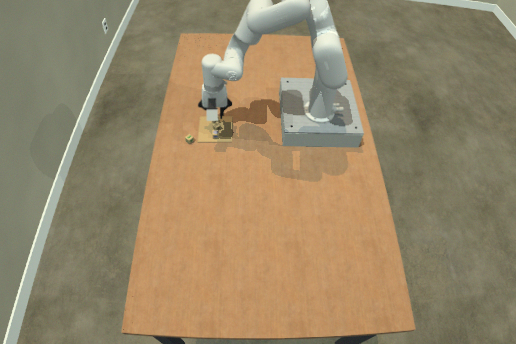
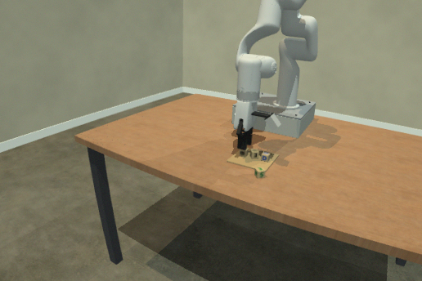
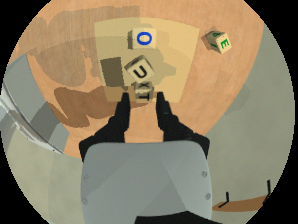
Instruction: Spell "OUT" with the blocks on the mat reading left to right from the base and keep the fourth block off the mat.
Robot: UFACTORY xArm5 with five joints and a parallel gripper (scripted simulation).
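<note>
Now: hand 4 cm to the right of the U block and 4 cm above it. The rest, counted from my hand: tan mat: 4 cm to the left, 5 cm below.
</note>
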